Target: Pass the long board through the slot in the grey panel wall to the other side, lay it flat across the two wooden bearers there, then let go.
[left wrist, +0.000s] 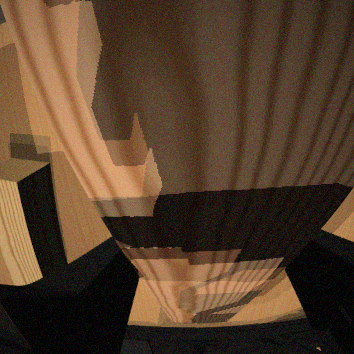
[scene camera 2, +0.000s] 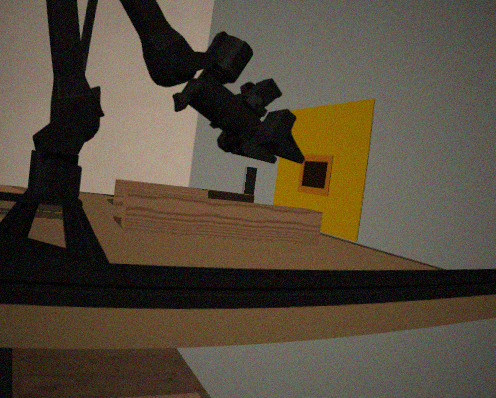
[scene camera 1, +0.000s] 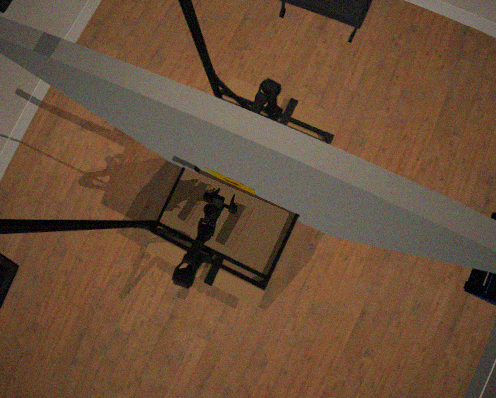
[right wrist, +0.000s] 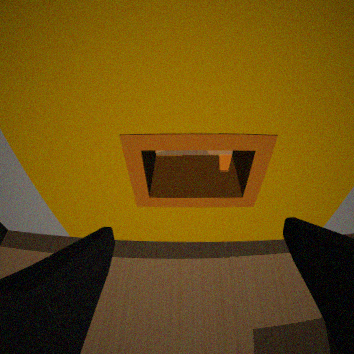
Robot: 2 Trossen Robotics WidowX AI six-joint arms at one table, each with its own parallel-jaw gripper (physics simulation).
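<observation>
The long board (left wrist: 220, 100), with striped grain and partly in shadow, fills much of the left wrist view. My left gripper (left wrist: 208, 227) is shut on it. The board is not plainly seen in the other views. The grey panel wall (scene camera 1: 280, 150) (scene camera 2: 425, 150) has a yellow panel (scene camera 1: 230, 181) (scene camera 2: 350, 140) (right wrist: 200, 75) with an orange-framed slot (scene camera 2: 330, 175) (right wrist: 129, 170). No board end sticks out of the slot on the right arm's side. My right gripper (scene camera 1: 223, 195) (scene camera 2: 289, 161) (right wrist: 199, 232) is open and empty before the slot. Two wooden bearers (scene camera 2: 220, 220) (scene camera 2: 160, 186) lie below it, apart.
The right arm's table (scene camera 2: 165, 255) has a black frame along its edge. A wooden block (left wrist: 20, 225) stands left of the board in the left wrist view. The left arm (scene camera 1: 270, 90) shows partly behind the wall. A long black bar (scene camera 1: 80, 224) meets the right arm's table frame.
</observation>
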